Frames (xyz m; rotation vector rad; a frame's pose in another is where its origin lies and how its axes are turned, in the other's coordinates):
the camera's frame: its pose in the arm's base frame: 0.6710 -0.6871 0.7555 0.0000 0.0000 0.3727
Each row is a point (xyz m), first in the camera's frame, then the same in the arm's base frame.
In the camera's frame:
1: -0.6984 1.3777 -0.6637
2: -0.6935 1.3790 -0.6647
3: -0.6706 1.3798 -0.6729
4: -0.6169 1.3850 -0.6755
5: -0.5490 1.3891 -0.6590
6: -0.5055 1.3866 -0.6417
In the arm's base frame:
1: -0.4811 0.3417 0.0918
2: -0.4770 0.3447 0.0908
3: -0.4560 0.3538 0.0826
4: -0.4079 0.3782 0.0800
5: -0.3461 0.4067 0.0965
6: -0.3047 0.4202 0.1138

